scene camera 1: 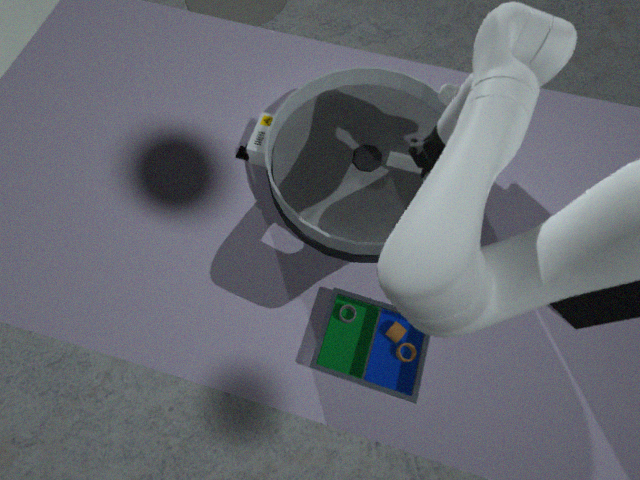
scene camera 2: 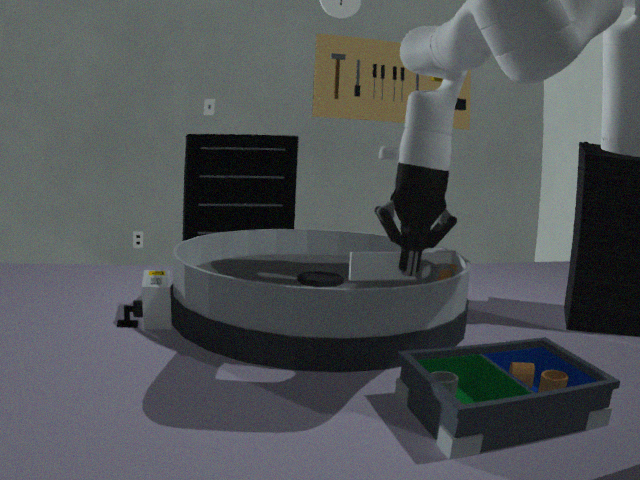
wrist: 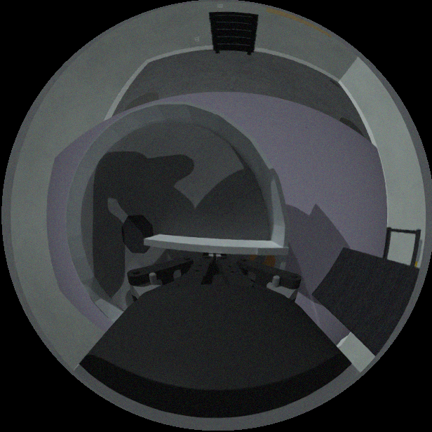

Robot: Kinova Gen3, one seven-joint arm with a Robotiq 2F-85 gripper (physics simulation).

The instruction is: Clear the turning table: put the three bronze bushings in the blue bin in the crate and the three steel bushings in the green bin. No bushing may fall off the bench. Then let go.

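Places are measured from the arm's base along level axes (x ahead, y left, z up), in millimetres.
Pixels of known places: gripper, between the fingertips: (scene camera 1: 425,177) (scene camera 2: 407,275); arm's base, origin of its link: (scene camera 2: 625,151).
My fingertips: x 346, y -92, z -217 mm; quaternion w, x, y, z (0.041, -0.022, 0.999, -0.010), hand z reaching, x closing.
Note:
For each thing: its middle in the pictures, then the offset to it from my fingertips. "pt": a spot on its surface instead.
- pale upright panel, a spot on its surface: (scene camera 2: 374,266) (scene camera 1: 404,163) pt dy -10, dx +49, dz +11 mm
- bronze bushing, middle of its body: (scene camera 2: 445,273) dy +2, dx -62, dz +2 mm
- crate, a spot on its surface: (scene camera 2: 532,418) pt dy +417, dx +24, dz -38 mm
- dark hub, middle of its body: (scene camera 2: 320,279) (scene camera 1: 367,158) dy -11, dx +127, dz -7 mm
My gripper (scene camera 2: 410,271) (wrist: 214,254) is shut and empty, its fingertips low inside the turning table (scene camera 1: 320,236) (scene camera 2: 310,310) (wrist: 75,215), close beside the pale upright panel (scene camera 1: 404,161) (scene camera 2: 374,266) (wrist: 215,244). A bronze bushing (scene camera 2: 447,272) (wrist: 270,261) lies inside the table right of the fingers. A grey ring shape, likely a steel bushing (scene camera 2: 424,271), shows faintly just right of the fingertips. One steel bushing (scene camera 1: 347,313) (scene camera 2: 444,381) stands in the green bin (scene camera 1: 338,343). Two bronze bushings, one on its side (scene camera 1: 396,332) (scene camera 2: 522,372) and one upright (scene camera 1: 406,352) (scene camera 2: 553,380), are in the blue bin (scene camera 1: 382,364).
The crate (scene camera 1: 367,384) (scene camera 2: 532,418) stands on the bench in front of the turning table. A dark hub (scene camera 1: 367,158) (scene camera 2: 320,279) (wrist: 137,234) is at the table's centre. The white arm (scene camera 1: 439,258) hides the table's right part in scene camera 1. A black block (scene camera 2: 602,242) (wrist: 370,295) stands at the right.

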